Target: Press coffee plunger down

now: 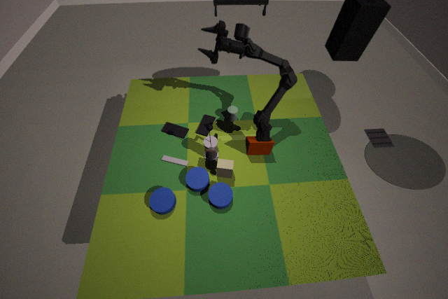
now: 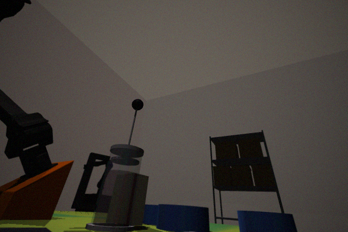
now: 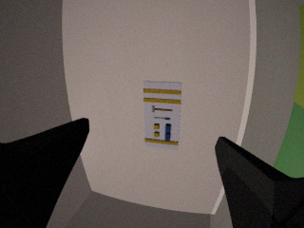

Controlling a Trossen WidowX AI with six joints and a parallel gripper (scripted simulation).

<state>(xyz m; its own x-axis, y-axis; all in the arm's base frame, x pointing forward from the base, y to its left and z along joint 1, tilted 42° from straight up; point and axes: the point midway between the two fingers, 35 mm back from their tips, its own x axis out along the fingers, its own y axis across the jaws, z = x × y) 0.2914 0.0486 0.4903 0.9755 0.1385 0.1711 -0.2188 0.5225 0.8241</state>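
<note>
The coffee press is 50 mm behind my gripper tip, 310 mm to the left of it and 380 mm below it. Round my gripper tip: cream block 110 mm behind, 430 mm to the left, 450 mm below.
</note>
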